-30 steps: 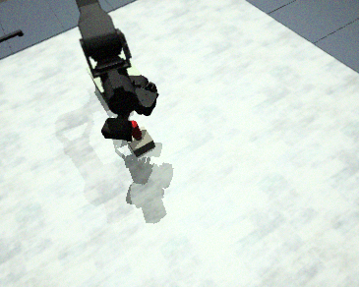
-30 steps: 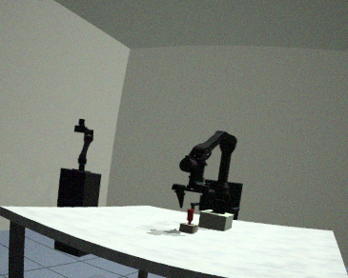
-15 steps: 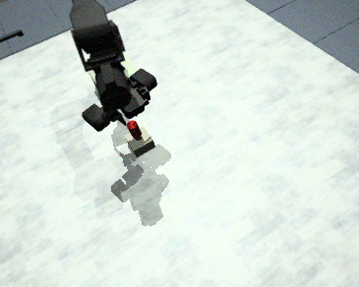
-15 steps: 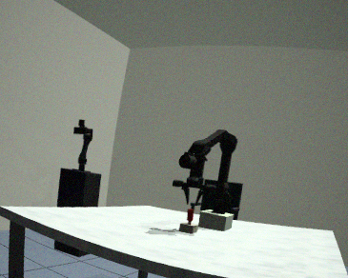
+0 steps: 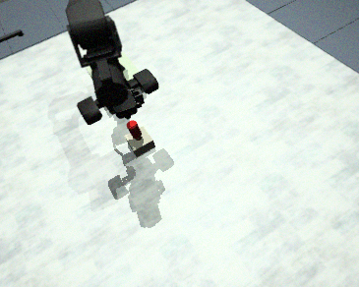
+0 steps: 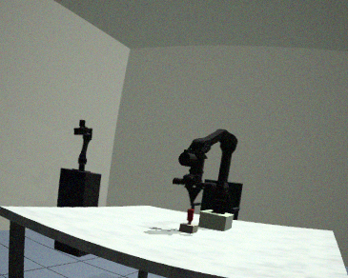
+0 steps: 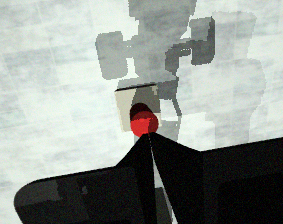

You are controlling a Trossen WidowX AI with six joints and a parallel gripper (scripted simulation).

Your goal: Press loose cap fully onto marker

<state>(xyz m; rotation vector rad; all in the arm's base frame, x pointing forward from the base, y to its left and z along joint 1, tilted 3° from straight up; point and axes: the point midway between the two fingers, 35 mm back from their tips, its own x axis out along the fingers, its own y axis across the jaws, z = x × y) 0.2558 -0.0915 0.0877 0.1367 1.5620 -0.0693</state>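
The red cap lies 5 cm below my gripper tip. The rest, counted from my gripper tip: holder block: 12 cm below; then red marker: 6 cm below.
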